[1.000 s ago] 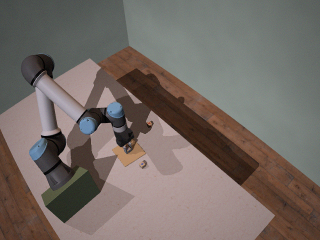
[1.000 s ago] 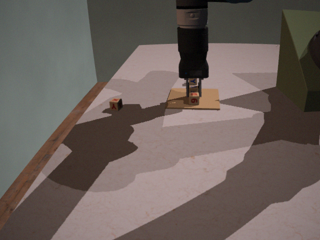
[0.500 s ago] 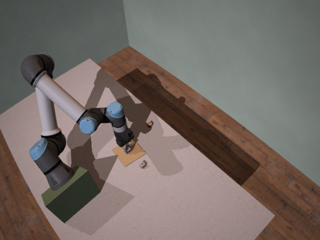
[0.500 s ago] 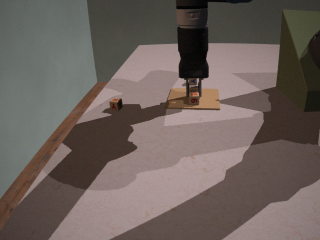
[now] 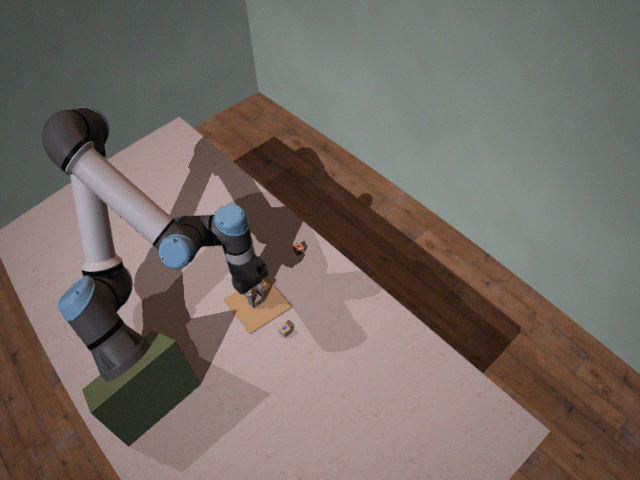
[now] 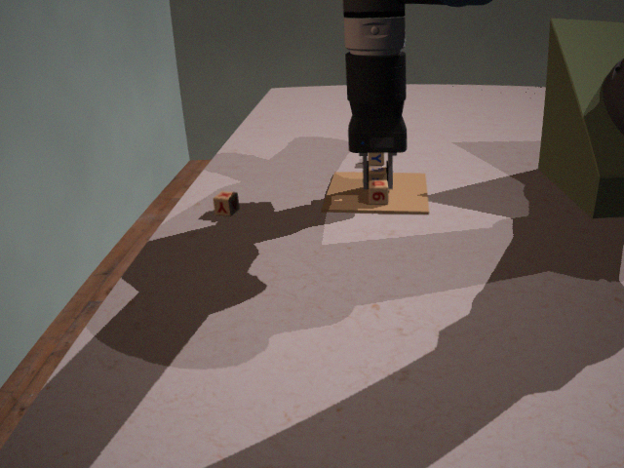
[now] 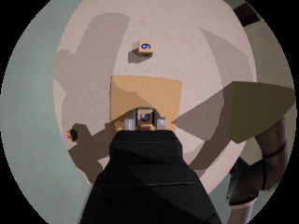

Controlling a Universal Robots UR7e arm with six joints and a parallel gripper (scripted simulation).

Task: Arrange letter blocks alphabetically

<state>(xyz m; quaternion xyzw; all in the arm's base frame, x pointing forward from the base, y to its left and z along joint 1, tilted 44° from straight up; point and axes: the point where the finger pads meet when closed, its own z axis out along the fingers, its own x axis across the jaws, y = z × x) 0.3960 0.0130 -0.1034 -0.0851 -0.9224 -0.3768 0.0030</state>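
My hand is 2 cm above the tan mat.
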